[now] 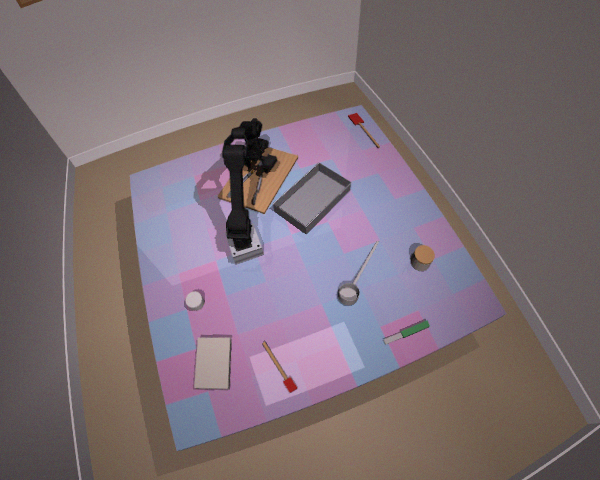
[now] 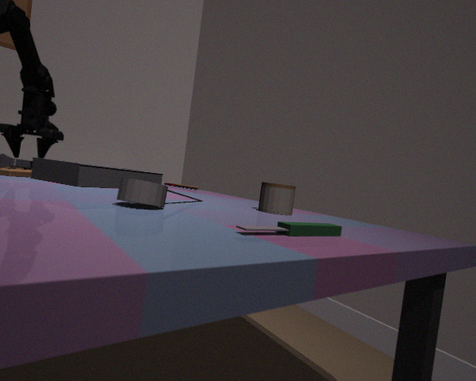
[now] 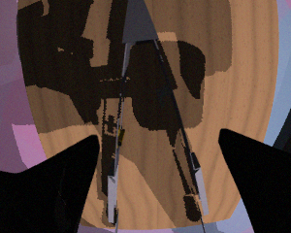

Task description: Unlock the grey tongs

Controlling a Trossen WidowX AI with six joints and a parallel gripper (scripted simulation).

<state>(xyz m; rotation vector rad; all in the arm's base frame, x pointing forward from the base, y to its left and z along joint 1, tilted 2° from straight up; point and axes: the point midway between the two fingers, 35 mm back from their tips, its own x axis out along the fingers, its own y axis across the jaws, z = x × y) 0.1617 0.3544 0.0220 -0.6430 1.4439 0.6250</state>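
Now: the wooden board 40 mm below my gripper tip. From my gripper tip the other things lie so: white puck (400 mm behind, 510 mm to the right, 30 mm below); then roasting tin (180 mm ahead, 220 mm to the right, 20 mm below); then red spatula (590 mm ahead, 140 mm to the left, 40 mm below).
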